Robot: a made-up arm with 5 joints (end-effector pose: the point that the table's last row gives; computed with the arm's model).
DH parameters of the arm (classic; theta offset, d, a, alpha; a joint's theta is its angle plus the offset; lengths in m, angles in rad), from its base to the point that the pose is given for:
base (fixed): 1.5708 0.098 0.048 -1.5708
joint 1: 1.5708 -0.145 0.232 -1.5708
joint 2: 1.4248 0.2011 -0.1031 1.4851
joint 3: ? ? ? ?
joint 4: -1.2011 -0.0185 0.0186 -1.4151
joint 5: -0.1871 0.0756 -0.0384 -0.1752
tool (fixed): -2.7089 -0.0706 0 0
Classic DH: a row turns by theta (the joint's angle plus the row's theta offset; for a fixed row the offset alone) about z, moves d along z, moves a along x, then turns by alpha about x.
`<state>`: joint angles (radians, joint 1 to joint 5).
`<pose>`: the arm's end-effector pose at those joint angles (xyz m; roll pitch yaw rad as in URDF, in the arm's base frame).
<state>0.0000 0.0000 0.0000 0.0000 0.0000</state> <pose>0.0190 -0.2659 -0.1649 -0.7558 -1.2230 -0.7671</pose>
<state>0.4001 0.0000 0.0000 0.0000 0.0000</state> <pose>0.0190 -0.3436 -0.0219 -2.1168 -1.2800 0.5438</pose>
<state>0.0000 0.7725 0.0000 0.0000 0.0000</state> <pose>0.0763 -0.2659 -0.2441 1.2554 -1.0057 -2.6841</pose>
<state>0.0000 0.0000 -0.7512 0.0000 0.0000</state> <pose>0.0964 -0.2485 -0.1778 -0.5865 -1.1182 -0.1819</pose>
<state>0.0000 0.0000 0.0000 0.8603 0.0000</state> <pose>0.0190 -0.2823 -0.1733 -0.1052 -0.4488 -1.2950</pose>
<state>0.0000 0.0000 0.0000 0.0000 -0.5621</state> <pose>-0.0028 -0.2617 -0.1673 1.0620 -1.2291 -2.6847</pose>
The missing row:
joint 3: -1.5582 0.0782 -0.1056 -1.7162
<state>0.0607 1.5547 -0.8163 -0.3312 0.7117</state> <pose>0.2031 -0.2390 -0.1473 2.8186 -0.6680 2.3429</pose>
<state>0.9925 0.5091 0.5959 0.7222 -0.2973</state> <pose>-0.0157 -0.4086 0.1470 1.6217 -0.7237 -3.0838</pose>
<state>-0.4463 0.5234 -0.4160 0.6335 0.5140</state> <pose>0.1172 -0.1007 -0.3127 0.3307 -0.5864 -0.7892</pose>
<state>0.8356 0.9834 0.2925 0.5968 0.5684</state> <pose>0.1006 -0.4388 0.0864 2.5178 -1.4825 2.8103</pose>
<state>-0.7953 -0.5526 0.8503 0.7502 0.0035</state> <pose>-0.0510 -0.0407 -0.2006 -0.8239 -0.0668 -1.6305</pose>
